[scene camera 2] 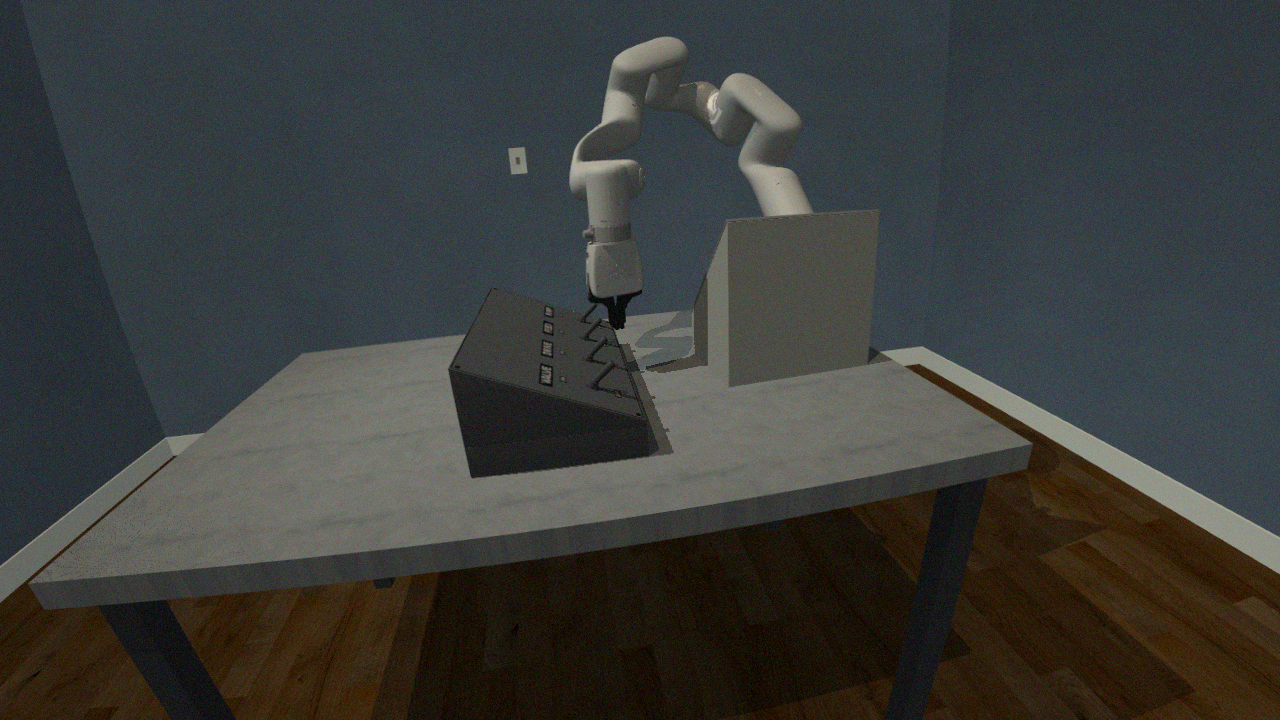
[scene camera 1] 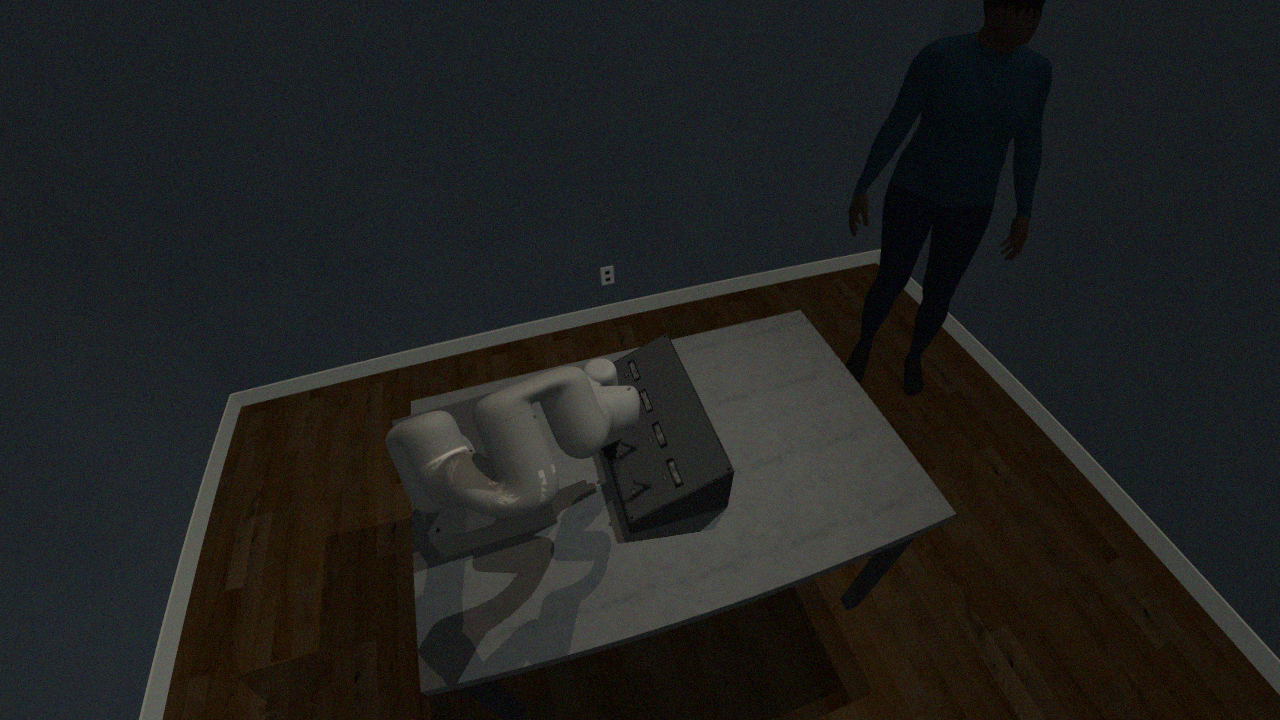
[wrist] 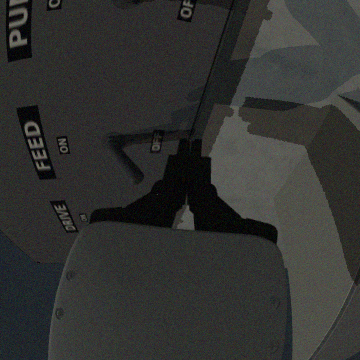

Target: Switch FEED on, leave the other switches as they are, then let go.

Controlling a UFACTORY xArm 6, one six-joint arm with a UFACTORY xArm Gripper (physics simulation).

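Frame: origin at the arm's base, x ahead, y left, z up, level; metres.
Where they show: gripper, fingertip midpoint: [scene camera 2: 617,327] [scene camera 1: 610,456] [wrist: 190,153]; arm's base at its link origin: [scene camera 2: 804,252].
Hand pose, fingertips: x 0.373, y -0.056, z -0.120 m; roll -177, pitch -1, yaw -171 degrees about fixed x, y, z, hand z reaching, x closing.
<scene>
Each offset is from my fingertips to the top centre of the thing. Level surfaces: height alone.
The dark sloped switch panel [scene camera 1: 693,429] [scene camera 2: 501,331] [wrist: 85,95] carries a row of levers. In the wrist view the FEED label {dx +0.134, dy +0.002, dz +0.022 m} [wrist: 36,142] is at left, with ON beside it and OFF nearer the panel's low edge. The FEED lever {dx +0.052, dy +0.010, dz +0.028 m} [wrist: 129,161] leans toward OFF; in scene camera 2 the FEED lever {dx +0.064, dy +0.130, dz +0.028 m} [scene camera 2: 597,351] is second from the near end. My gripper [scene camera 2: 617,324] [wrist: 190,153] is shut and empty. Its fingertips are by the low edge, on the OFF side of the FEED lever, seemingly apart from it. In scene camera 1 the arm hides the fingertips.
The PUMP label {dx +0.122, dy -0.117, dz +0.022 m} [wrist: 19,30] and DRIVE label {dx +0.146, dy +0.121, dz +0.022 m} [wrist: 62,216] flank FEED. The PUMP lever {dx +0.077, dy +0.249, dz +0.028 m} [scene camera 2: 604,376] also leans toward the low edge. A pale upright block [scene camera 2: 801,295] stands by the arm's base on the table {dz -0.100 m} [scene camera 1: 787,402] [scene camera 2: 340,492]. A person [scene camera 1: 966,134] stands beyond the table.
</scene>
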